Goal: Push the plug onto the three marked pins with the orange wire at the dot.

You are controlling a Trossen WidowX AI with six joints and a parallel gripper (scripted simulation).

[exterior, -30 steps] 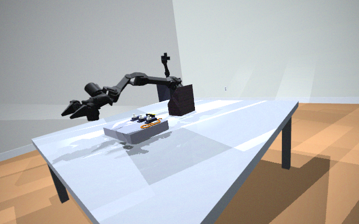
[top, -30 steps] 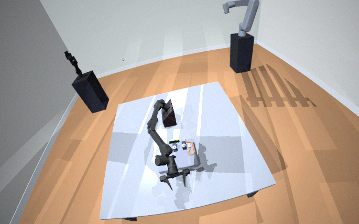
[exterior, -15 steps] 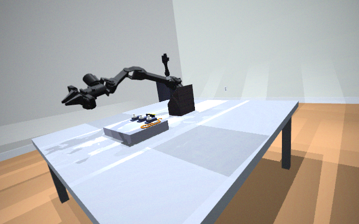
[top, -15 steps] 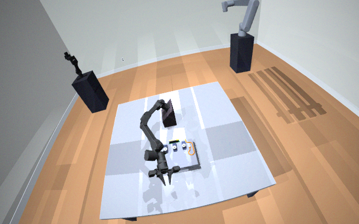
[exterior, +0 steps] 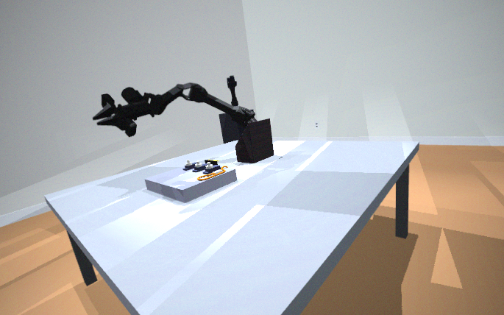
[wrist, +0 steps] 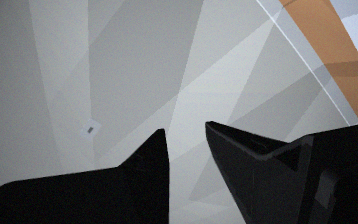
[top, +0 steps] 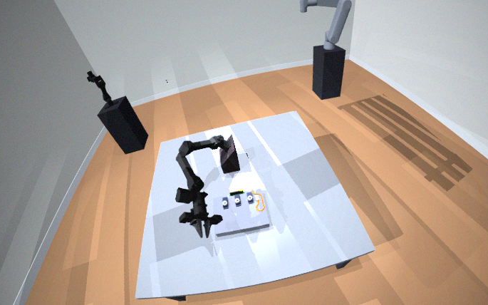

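Now: the grey printed holder 200 mm behind my gripper tip, 130 mm to the left of it and 280 mm below it.
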